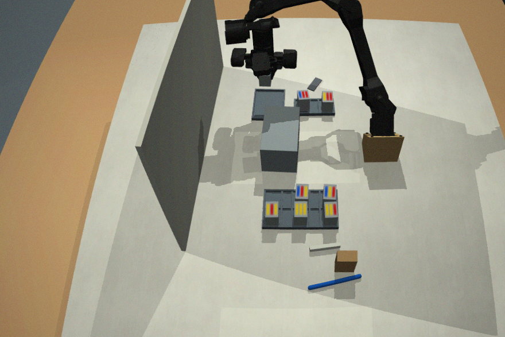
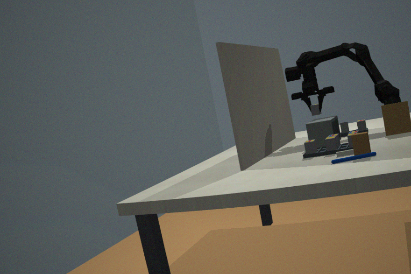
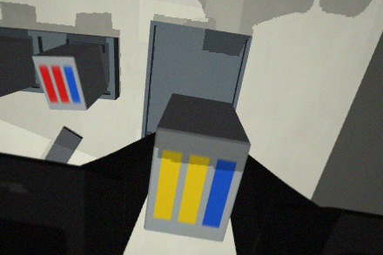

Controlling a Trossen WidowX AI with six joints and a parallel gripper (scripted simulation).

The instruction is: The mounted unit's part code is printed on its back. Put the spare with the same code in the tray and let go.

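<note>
My gripper tip is 15 cm past the grey holder and 11 cm above it. From my gripper tip the other things lie so: brown box 24 cm behind, 54 cm to the left, 9 cm below; grey wall panel 17 cm ahead, 17 cm to the left, 10 cm above; grey mounted unit 6 cm behind, 18 cm to the left, 7 cm below.
</note>
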